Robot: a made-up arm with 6 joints.
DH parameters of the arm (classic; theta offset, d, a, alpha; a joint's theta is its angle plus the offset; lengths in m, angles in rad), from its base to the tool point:
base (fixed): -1.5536 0 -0.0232 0
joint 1: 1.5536 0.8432 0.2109 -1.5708
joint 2: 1.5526 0 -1.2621 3.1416
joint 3: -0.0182 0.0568 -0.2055 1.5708
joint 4: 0 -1.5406 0.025 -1.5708
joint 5: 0 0.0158 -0.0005 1.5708
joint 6: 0.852 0 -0.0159 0
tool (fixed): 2.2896 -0.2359 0 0
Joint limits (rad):
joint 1: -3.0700..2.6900
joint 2: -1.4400..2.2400
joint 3: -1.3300..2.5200
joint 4: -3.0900..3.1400
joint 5: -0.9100..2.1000
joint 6: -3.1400..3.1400
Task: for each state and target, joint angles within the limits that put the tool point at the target. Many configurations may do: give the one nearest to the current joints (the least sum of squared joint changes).
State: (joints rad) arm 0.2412 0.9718 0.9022 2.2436 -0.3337 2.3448
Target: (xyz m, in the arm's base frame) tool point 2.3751 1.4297 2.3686
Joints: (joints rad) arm 0.5837 0.7811 0.9679 2.2559 -0.3269 2.3463
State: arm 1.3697 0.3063 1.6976 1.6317 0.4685 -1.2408
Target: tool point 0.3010 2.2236 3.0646
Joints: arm 1.4018 0.7236 1.4136 1.6708 0.6407 -1.2324
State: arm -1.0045 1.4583 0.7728 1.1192 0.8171 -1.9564
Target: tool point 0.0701 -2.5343 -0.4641
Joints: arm -1.5696 1.5646 0.5011 1.1234 0.8163 -1.9560
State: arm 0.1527 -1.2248 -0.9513 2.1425 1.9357 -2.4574
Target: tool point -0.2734 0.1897 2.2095
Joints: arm -0.1655 -1.4400 -0.5230 2.0378 2.0776 -2.4475
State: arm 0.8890 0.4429 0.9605 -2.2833 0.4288 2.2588
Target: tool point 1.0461 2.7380 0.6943
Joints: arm 1.2345 1.0809 0.5476 -2.2976 0.4361 2.2628
